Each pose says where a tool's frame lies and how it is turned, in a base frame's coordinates. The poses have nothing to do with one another.
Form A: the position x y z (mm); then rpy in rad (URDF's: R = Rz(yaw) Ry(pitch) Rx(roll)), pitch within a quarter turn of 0, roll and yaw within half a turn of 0.
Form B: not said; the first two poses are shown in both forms.
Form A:
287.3 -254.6 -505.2 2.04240 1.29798 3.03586
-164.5 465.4 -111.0 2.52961 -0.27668 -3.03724
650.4 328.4 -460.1 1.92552 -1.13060 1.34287
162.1 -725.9 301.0 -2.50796 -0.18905 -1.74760
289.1 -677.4 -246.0 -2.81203 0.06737 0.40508
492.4 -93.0 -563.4 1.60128 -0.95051 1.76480
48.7 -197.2 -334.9 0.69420 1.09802 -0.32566
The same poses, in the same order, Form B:
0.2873 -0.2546 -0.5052 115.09 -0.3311 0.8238 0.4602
-0.1645 0.4654 -0.1110 163.11 0.0079 -0.9557 -0.2943
0.6504 0.3284 -0.4601 168.04 0.7370 0.1926 0.6478
0.1621 -0.7259 0.3010 165.02 -0.6352 0.7126 -0.2979
0.2891 -0.6774 -0.2460 162.29 -0.9785 -0.1952 0.0663
0.4924 -0.0930 -0.5634 163.94 0.6580 0.2934 0.6936
0.0487 -0.1972 -0.3349 80.58 0.5658 0.6761 -0.4720

